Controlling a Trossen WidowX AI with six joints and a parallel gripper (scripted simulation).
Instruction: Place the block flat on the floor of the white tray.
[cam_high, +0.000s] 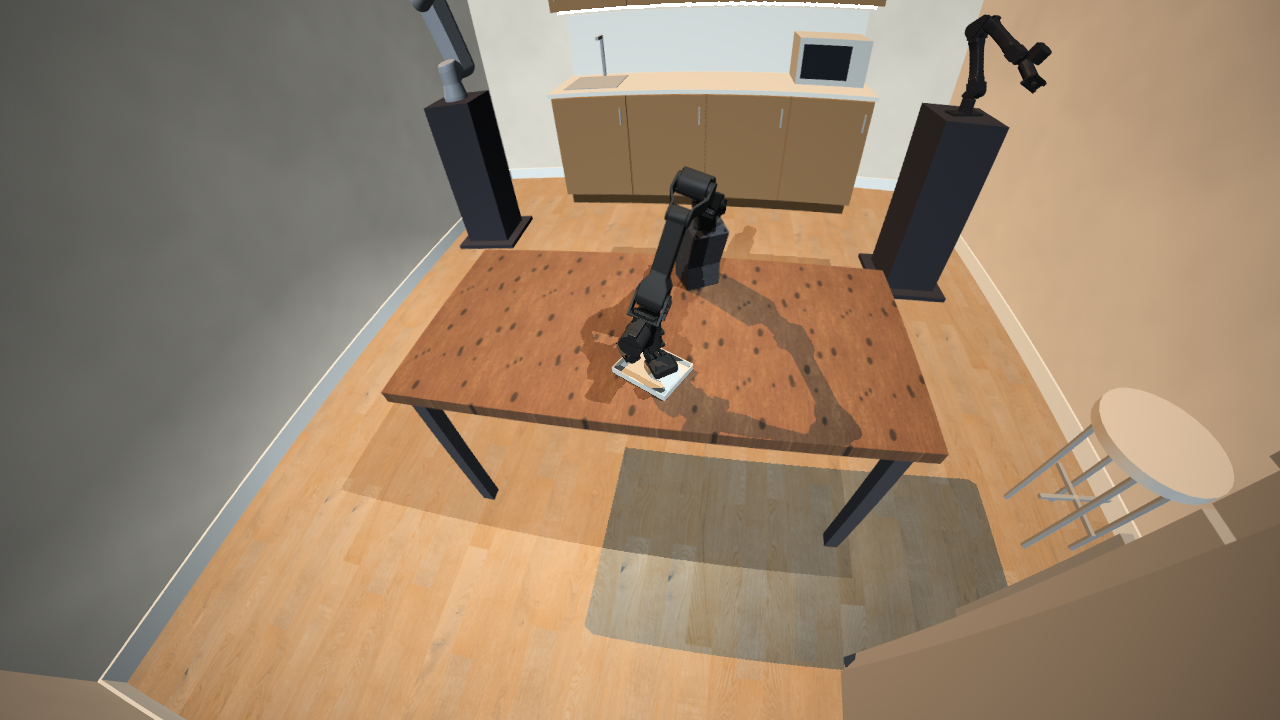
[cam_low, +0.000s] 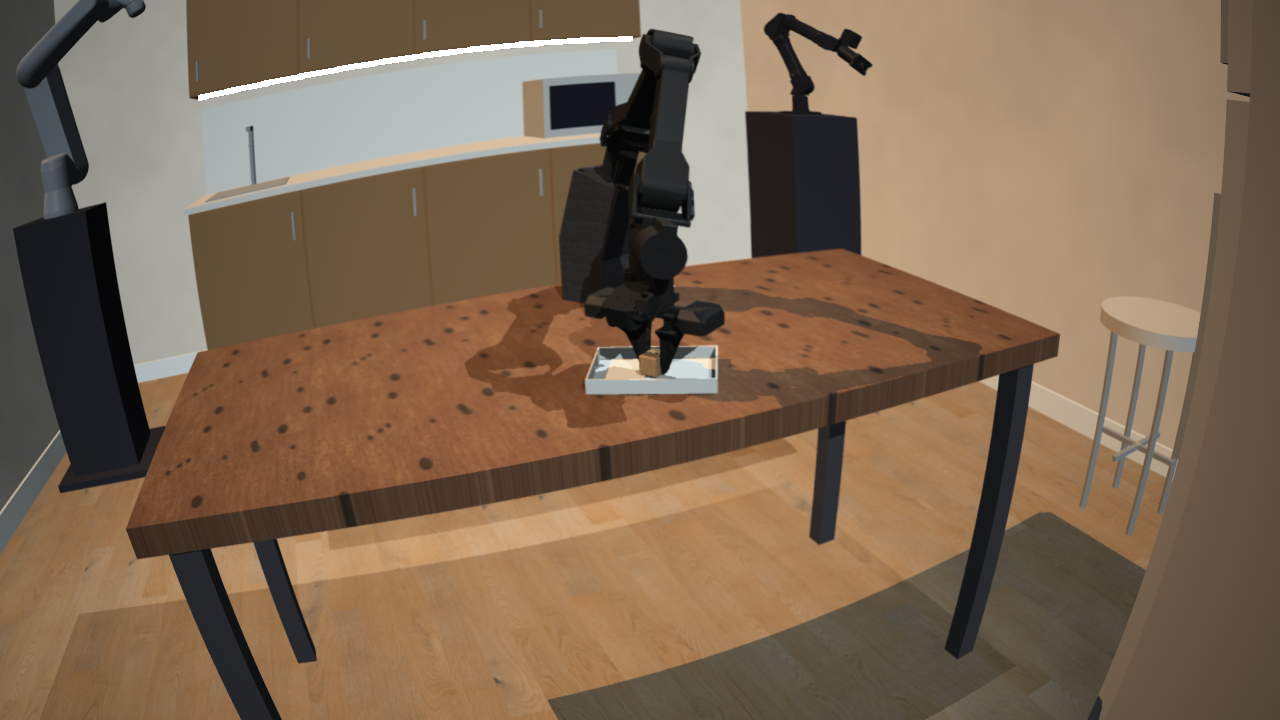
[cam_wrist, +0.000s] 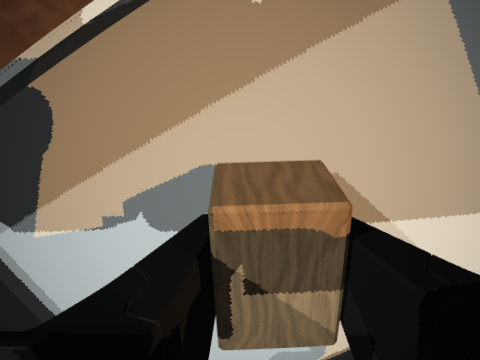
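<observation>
Now: the wooden block 20 mm below my hand. The rest, counted from my hand: white tray (40 mm below).
</observation>
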